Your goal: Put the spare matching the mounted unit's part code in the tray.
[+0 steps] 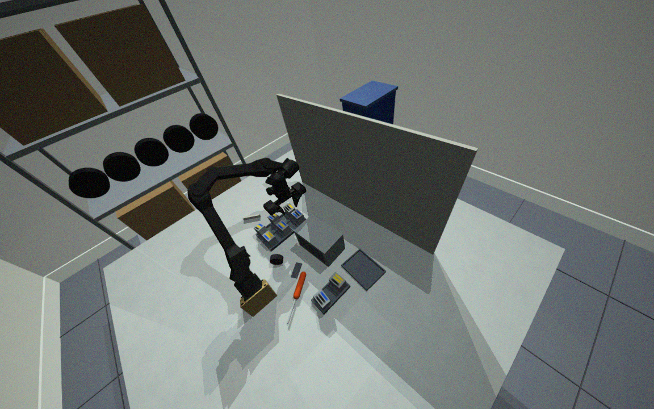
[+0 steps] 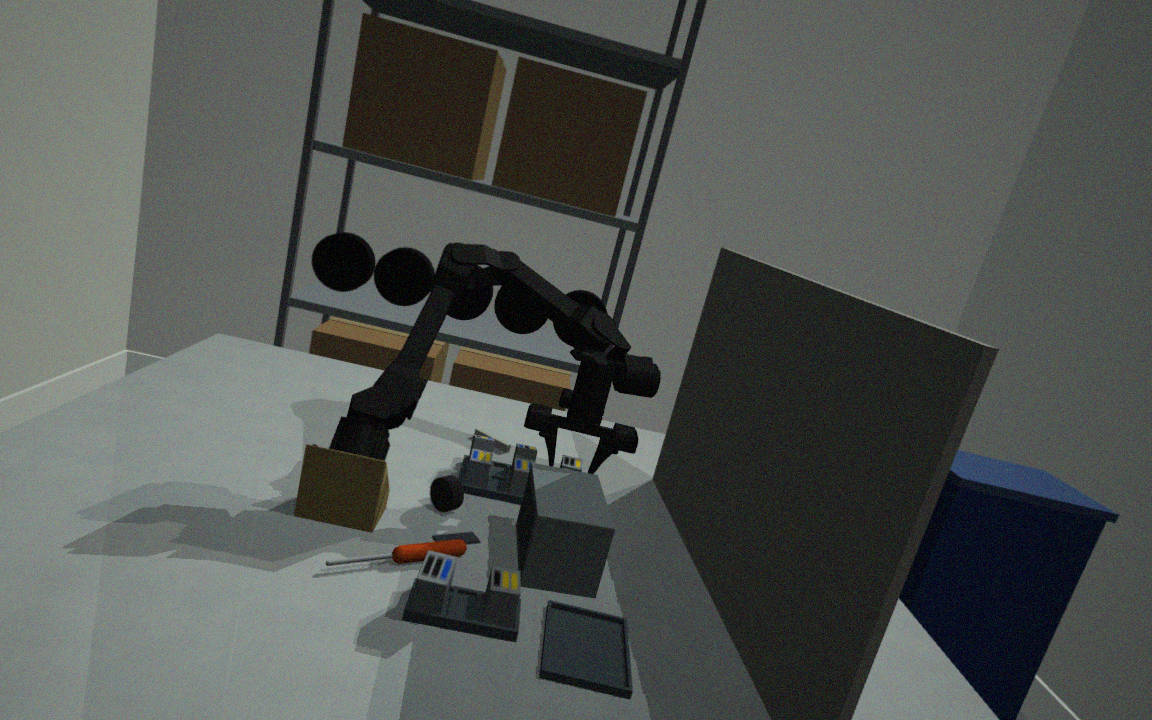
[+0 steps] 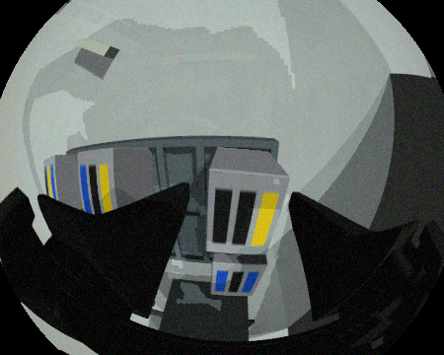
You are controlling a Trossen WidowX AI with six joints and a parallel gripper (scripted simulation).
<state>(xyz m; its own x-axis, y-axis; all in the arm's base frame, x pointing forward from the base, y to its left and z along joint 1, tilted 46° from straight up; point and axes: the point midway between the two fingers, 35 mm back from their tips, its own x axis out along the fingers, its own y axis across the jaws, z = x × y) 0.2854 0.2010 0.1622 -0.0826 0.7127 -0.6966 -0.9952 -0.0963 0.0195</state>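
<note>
The grey spare is 10 mm above my gripper tip. Round my gripper tip: tall panel 230 mm ahead, 200 mm above, 190 mm to the right; tray 410 mm to the right, 60 mm ahead, 30 mm below; grey mounted unit 220 mm to the right, 20 mm above.
</note>
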